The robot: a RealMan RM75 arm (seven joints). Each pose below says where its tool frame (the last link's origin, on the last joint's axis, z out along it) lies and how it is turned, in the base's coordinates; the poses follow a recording.
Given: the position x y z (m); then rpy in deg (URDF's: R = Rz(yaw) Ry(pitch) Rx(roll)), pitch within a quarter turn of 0, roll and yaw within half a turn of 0.
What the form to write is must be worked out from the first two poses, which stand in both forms.
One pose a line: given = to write
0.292, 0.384, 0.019, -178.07, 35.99, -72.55 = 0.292, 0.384, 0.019, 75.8, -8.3, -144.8
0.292, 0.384, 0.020, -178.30, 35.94, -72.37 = 0.292, 0.384, 0.020, 75.6, -8.6, -144.9
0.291, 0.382, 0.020, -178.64, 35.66, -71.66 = 0.291, 0.382, 0.020, 75.0, -9.3, -145.4
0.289, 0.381, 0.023, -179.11, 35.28, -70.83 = 0.289, 0.381, 0.023, 74.2, -10.1, -146.0
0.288, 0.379, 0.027, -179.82, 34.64, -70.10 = 0.288, 0.379, 0.027, 73.4, -11.0, -146.9
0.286, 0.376, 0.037, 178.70, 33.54, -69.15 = 0.286, 0.376, 0.037, 72.3, -12.6, -148.6
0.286, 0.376, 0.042, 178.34, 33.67, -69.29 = 0.286, 0.376, 0.042, 72.4, -12.9, -148.6
